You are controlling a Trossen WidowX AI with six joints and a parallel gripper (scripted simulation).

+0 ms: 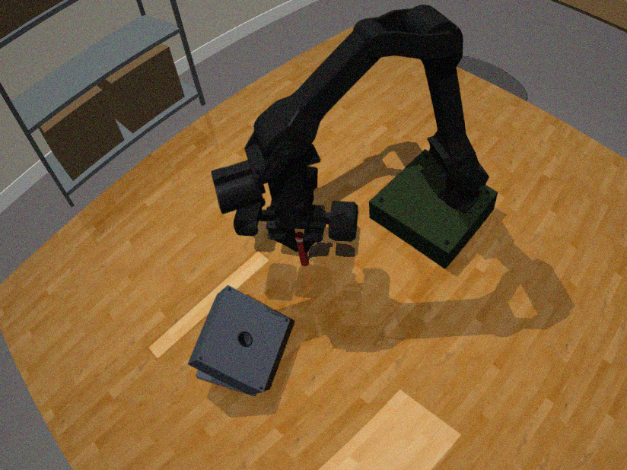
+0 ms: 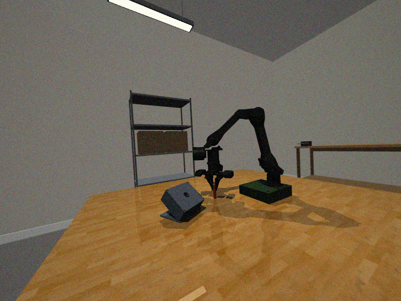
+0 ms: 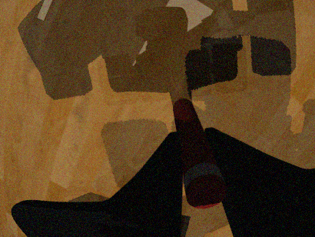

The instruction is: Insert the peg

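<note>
My gripper tip is 19 cm short of the sloped panel, 6 cm to the right of it and 2 cm below it. Also, from my gripper tip: round peg: 2 cm above.
</note>
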